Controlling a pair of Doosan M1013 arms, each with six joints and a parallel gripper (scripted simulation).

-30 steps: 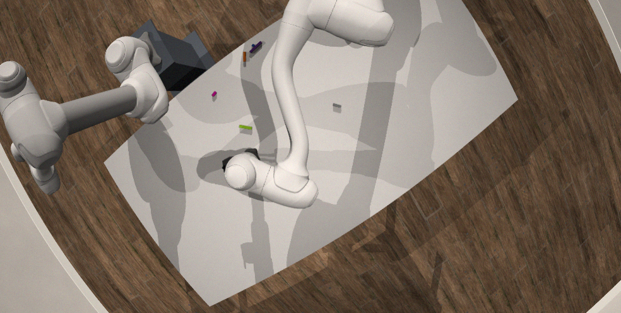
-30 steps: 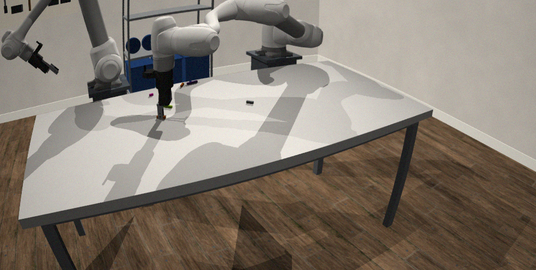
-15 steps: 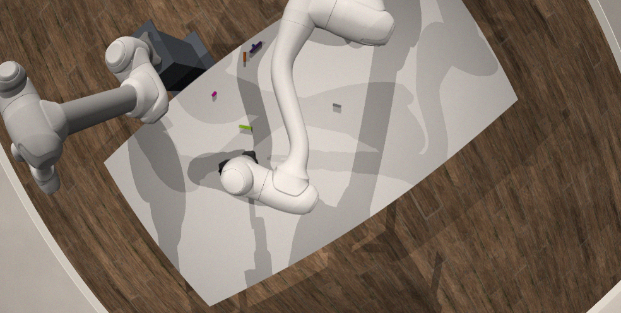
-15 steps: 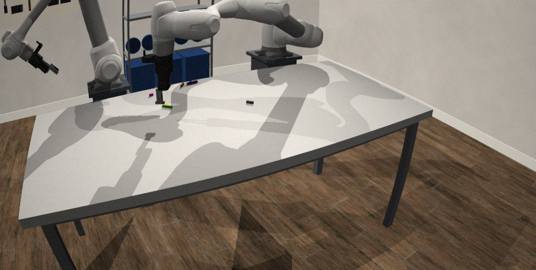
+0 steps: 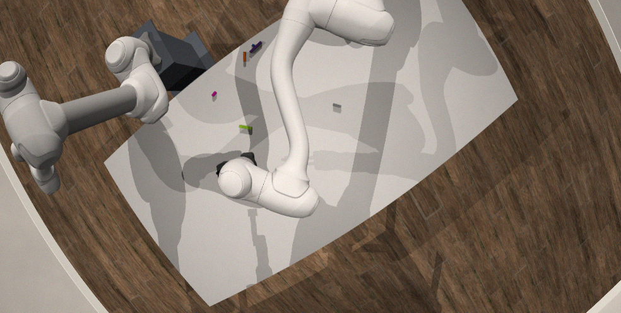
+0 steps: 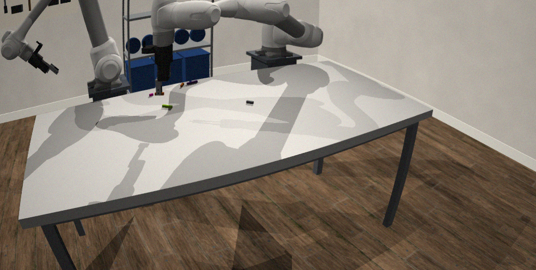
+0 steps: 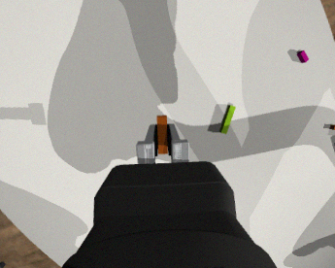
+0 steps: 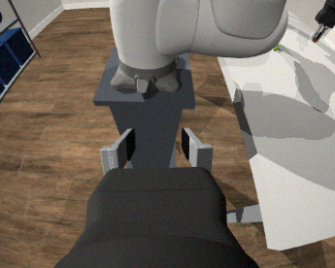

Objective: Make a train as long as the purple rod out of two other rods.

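The magenta rod lies 28 cm behind my left hand, 12 cm below it and 3 cm to the left of it. From my left hand the other things lie so: grey rod 39 cm to the left, 12 cm below, 4 cm ahead; purple rod 34 cm behind, 27 cm to the left, 12 cm below; lime rod 12 cm below, 10 cm behind, 6 cm to the left.
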